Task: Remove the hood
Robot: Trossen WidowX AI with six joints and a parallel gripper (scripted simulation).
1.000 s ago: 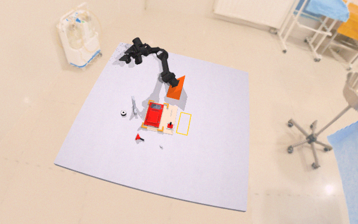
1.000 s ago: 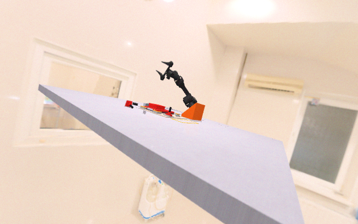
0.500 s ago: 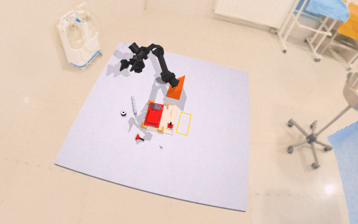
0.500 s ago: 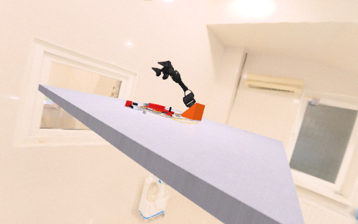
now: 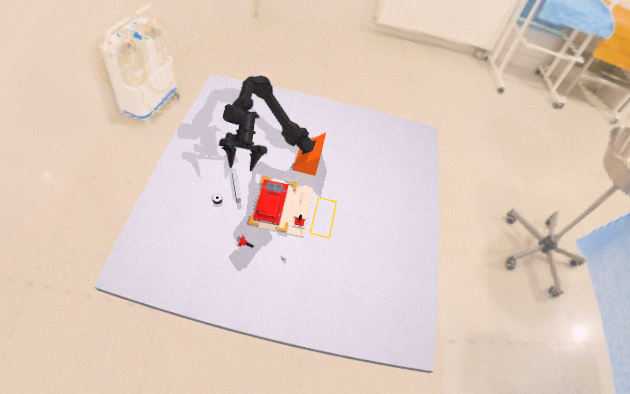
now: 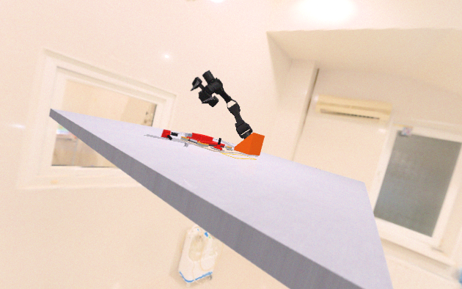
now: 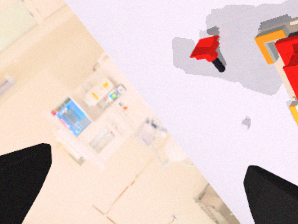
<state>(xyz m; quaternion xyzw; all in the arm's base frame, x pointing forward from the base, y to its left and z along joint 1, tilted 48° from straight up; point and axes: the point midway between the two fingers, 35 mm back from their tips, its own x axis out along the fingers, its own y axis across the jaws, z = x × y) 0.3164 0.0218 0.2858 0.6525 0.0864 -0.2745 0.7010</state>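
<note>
Now: gripper tip 10 mm past the red hood, 110 mm to the right of it and 200 mm above it. Also, from my gripper tip: wheel (10 mm ahead, 110 mm to the right, 230 mm below).
</note>
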